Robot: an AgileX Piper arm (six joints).
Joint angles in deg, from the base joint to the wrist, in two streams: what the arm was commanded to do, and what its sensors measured. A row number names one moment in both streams.
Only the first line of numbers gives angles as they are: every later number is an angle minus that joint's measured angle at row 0.
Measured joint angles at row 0:
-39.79 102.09 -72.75 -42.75 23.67 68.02
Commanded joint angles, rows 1 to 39:
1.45 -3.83 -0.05 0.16 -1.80 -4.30
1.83 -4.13 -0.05 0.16 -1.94 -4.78
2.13 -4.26 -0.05 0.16 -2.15 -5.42
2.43 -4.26 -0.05 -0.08 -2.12 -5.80
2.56 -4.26 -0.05 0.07 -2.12 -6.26
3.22 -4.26 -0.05 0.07 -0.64 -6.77
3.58 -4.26 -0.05 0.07 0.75 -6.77
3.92 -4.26 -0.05 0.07 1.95 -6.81
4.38 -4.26 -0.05 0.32 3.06 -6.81
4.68 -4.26 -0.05 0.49 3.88 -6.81
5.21 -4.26 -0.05 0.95 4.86 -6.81
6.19 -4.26 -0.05 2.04 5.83 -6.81
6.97 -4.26 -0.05 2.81 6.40 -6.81
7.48 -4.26 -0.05 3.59 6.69 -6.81
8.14 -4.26 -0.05 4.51 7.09 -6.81
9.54 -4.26 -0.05 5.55 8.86 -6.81
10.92 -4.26 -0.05 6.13 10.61 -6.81
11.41 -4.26 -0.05 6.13 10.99 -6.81
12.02 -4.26 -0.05 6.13 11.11 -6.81
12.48 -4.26 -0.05 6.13 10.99 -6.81
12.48 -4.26 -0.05 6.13 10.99 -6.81
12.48 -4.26 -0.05 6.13 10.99 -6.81
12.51 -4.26 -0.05 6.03 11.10 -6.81
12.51 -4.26 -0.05 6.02 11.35 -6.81
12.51 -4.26 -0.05 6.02 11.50 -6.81
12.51 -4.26 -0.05 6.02 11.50 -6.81
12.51 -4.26 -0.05 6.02 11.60 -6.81
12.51 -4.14 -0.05 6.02 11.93 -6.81
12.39 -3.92 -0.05 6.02 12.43 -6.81
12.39 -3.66 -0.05 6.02 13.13 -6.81
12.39 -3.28 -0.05 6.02 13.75 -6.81
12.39 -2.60 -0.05 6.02 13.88 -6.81
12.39 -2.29 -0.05 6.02 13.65 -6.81
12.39 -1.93 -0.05 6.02 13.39 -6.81
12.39 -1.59 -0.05 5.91 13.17 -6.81
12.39 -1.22 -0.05 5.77 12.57 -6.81
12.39 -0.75 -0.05 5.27 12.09 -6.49
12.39 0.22 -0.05 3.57 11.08 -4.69
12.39 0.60 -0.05 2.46 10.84 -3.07
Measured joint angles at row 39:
12.47 -0.98 0.00 5.79 12.91 -6.36
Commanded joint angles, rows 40 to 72:
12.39 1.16 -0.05 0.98 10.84 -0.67
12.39 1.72 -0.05 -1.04 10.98 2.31
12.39 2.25 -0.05 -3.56 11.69 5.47
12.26 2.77 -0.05 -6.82 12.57 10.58
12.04 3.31 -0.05 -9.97 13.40 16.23
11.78 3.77 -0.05 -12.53 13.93 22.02
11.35 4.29 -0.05 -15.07 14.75 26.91
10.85 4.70 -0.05 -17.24 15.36 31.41
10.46 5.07 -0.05 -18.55 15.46 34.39
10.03 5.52 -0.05 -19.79 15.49 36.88
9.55 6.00 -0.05 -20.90 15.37 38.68
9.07 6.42 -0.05 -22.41 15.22 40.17
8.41 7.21 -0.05 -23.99 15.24 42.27
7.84 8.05 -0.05 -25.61 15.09 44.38
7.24 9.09 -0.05 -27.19 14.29 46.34
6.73 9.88 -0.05 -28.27 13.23 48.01
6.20 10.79 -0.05 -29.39 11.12 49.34
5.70 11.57 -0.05 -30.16 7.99 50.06
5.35 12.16 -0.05 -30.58 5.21 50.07
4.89 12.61 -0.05 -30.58 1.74 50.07
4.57 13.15 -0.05 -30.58 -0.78 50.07
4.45 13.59 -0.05 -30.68 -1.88 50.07
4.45 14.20 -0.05 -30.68 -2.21 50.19
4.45 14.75 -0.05 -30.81 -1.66 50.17
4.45 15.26 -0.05 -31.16 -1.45 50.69
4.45 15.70 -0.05 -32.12 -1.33 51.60
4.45 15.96 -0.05 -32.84 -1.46 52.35
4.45 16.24 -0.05 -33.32 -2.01 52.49
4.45 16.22 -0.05 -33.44 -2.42 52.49
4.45 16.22 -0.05 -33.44 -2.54 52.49
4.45 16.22 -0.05 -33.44 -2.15 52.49
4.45 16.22 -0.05 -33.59 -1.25 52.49
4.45 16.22 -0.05 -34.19 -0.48 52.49
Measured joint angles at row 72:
4.69 16.32 0.00 -32.23 -1.95 52.11
